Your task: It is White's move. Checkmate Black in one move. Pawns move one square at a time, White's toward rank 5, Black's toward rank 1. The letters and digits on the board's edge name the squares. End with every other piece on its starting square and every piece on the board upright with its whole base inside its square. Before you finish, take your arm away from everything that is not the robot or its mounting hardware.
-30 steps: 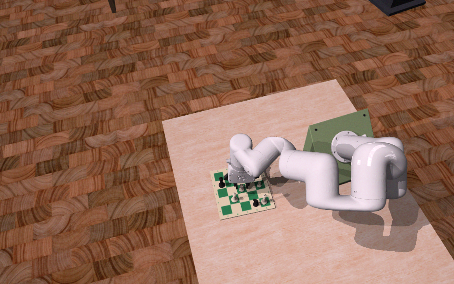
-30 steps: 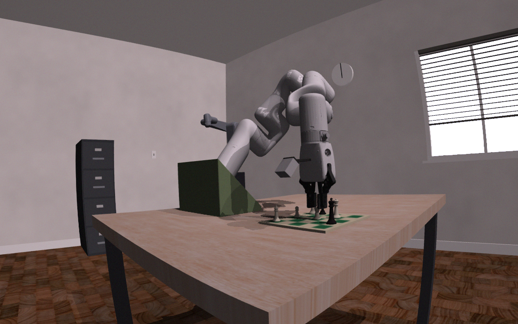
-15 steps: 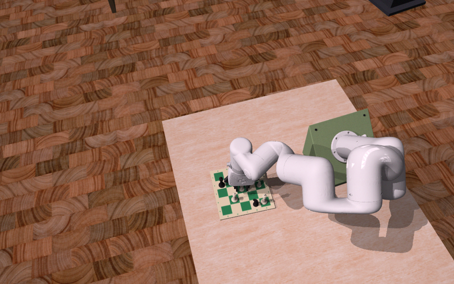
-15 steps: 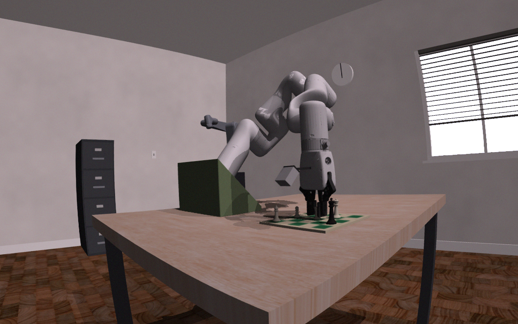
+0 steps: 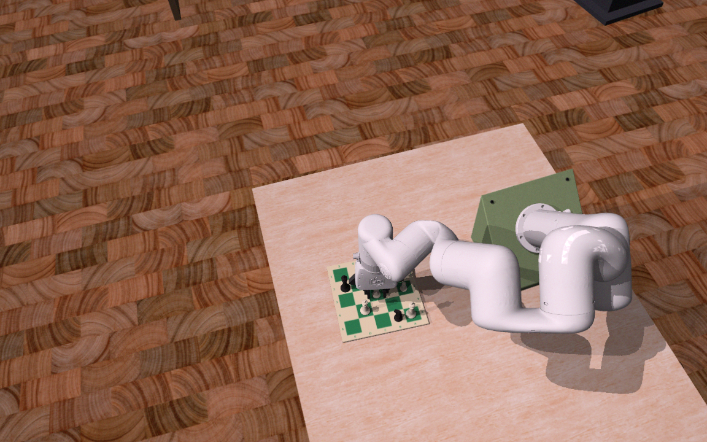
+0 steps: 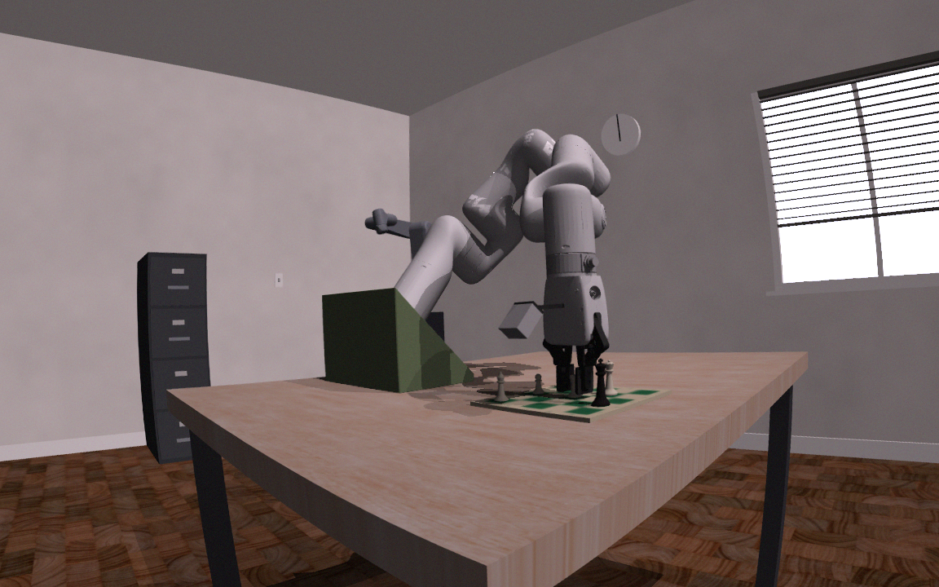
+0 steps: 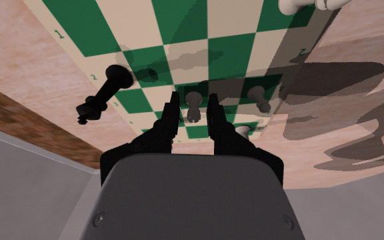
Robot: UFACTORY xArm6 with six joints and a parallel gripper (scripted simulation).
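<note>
The chessboard lies 3 cm below my hand. From my hand the other things lie so: tall white piece (9 cm to the left, 5 cm behind).
</note>
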